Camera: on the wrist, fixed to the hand. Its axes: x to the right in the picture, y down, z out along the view.
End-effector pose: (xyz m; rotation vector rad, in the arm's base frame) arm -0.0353 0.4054 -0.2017 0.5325 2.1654 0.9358
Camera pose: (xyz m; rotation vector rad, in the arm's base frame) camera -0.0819 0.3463 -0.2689 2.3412 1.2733 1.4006
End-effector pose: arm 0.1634 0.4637 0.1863 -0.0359 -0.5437 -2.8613
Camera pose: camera 0.1182 0.5321 0.1275 -0.4911 -0.3426 -1.3139
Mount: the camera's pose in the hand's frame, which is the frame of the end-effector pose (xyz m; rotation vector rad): 0.0252 -0.0933 -0.0290 0.0557 -0.2017 1.5645
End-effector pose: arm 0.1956 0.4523 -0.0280 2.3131 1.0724 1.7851
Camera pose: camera 0.1270 0.5259 -0.0358 -2.0888 0.6818 -0.8634
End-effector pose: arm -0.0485 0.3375 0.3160 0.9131 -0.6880 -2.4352
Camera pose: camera -0.0670 0.3873 0.2302 -0.0367 -0.9859 -1.0670
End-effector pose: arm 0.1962 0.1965 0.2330 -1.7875 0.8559 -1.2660
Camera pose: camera 0.1839 0.2136 0.3317 -0.6614 1.5399 -0.0543
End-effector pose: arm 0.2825 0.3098 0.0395 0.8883 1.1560 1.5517
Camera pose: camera 0.2744 0.3342 -0.0581 -1.9855 -0.1495 -2.2380
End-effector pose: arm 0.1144 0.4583 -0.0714 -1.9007 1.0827 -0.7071
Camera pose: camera 0.1429 0.4529 0.0252 -0.5799 1.8738 0.3506
